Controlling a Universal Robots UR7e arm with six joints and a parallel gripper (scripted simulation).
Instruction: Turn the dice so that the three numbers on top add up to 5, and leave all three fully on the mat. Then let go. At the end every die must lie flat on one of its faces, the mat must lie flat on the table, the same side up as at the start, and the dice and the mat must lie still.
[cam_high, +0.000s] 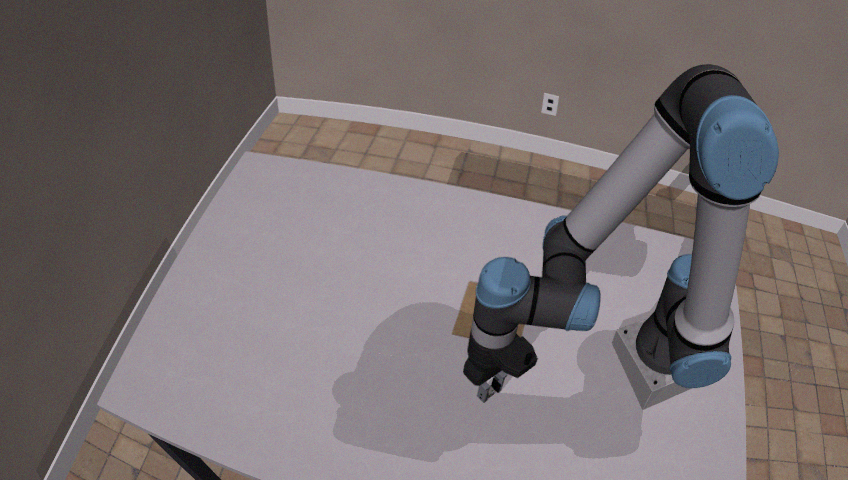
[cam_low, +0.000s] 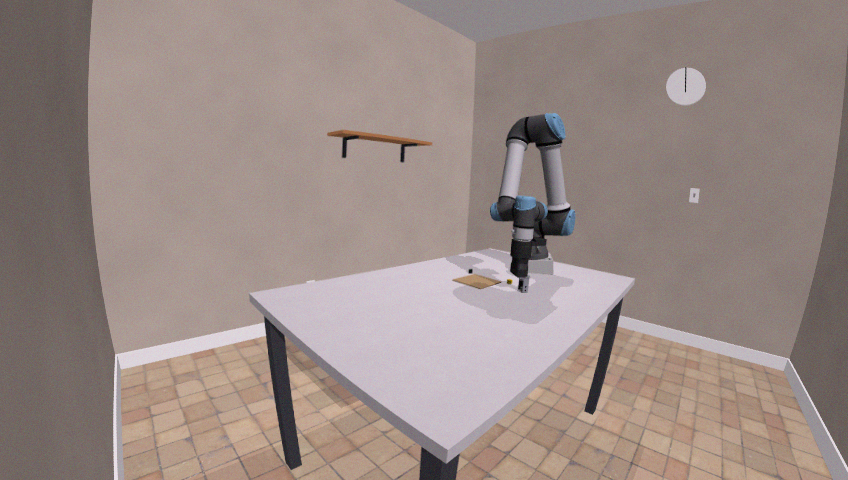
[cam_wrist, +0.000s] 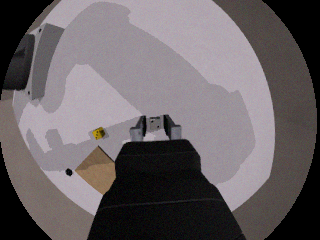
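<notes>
My gripper is now 1 cm above the white die. Round my hand: mat: 4 cm ahead, 19 cm to the right, 2 cm below; then black die: 3 cm behind, 29 cm to the right, 1 cm below; then yellow die: 5 cm behind, 9 cm to the right, 1 cm below.
</notes>
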